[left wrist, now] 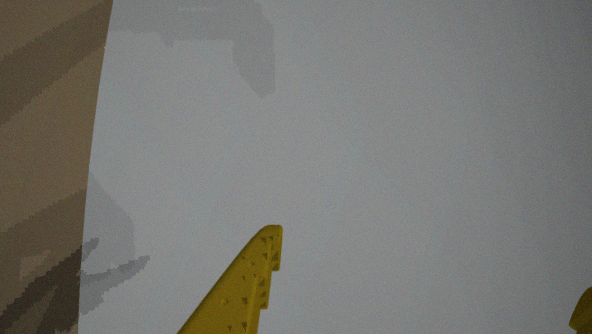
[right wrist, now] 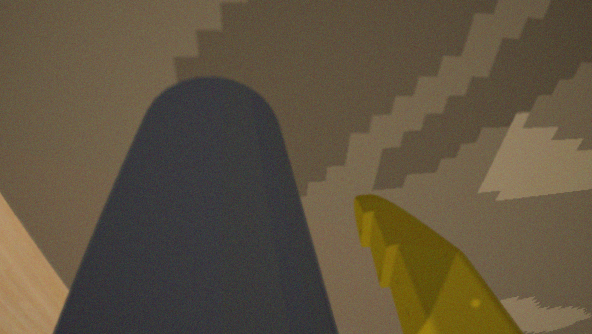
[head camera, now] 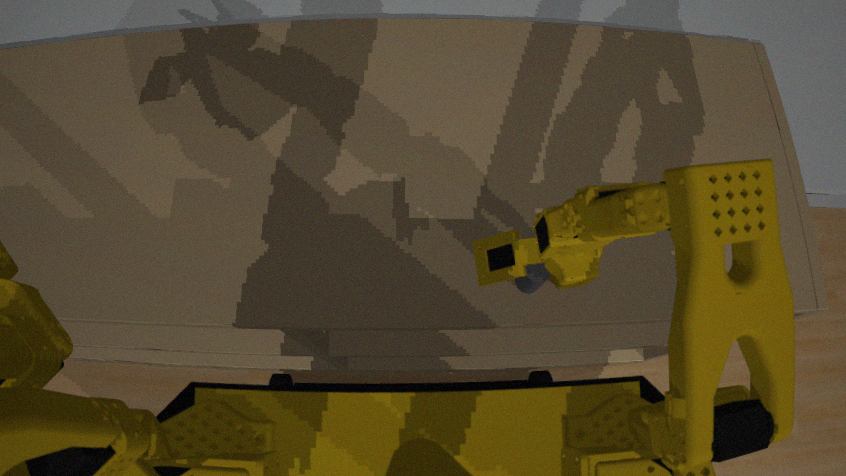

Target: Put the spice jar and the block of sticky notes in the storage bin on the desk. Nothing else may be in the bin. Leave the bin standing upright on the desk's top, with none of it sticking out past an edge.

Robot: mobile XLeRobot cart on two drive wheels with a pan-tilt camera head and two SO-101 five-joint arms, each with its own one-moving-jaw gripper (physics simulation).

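Frame: origin at the left arm's base, x back, y down, z right, level; millimetres.
Seen in the pictures: left hand, its tool point: (left wrist: 281, 242); right hand, its tool point: (right wrist: 255, 239) (head camera: 550, 272); right arm's base, origin of its link: (head camera: 647, 471).
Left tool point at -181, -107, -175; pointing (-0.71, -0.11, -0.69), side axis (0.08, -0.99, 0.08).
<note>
A point is followed by its place in that frame, as x, y, z.
A dark blue-grey cylinder (head camera: 528, 280) @(-166, 122, 259) (right wrist: 210, 210) shows partly under the right gripper in the head view and looms large in the right wrist view. It could be the spice jar; no label shows. My right gripper (right wrist: 312, 210) is narrowly open. Its notched moving jaw stands right of the cylinder with desk showing between them. Its fixed jaw is hidden behind the cylinder. My left gripper (left wrist: 427, 265) is open and empty, its jaws widely apart before a pale wall. The bin and sticky notes do not show in any view.
The brown desk top (head camera: 177, 266) @(-192, 165, -89) spans the head view, crossed by arm shadows. Its front edge lies just ahead of the yellow cart (head camera: 360, 426). The right arm (head camera: 730, 284) @(-97, -155, 291) stands over the desk's right side. Wooden floor (head camera: 831, 254) @(-361, 775, 1232) (right wrist: 20, 270) @(537, 775, 1044) lies beyond the edge.
</note>
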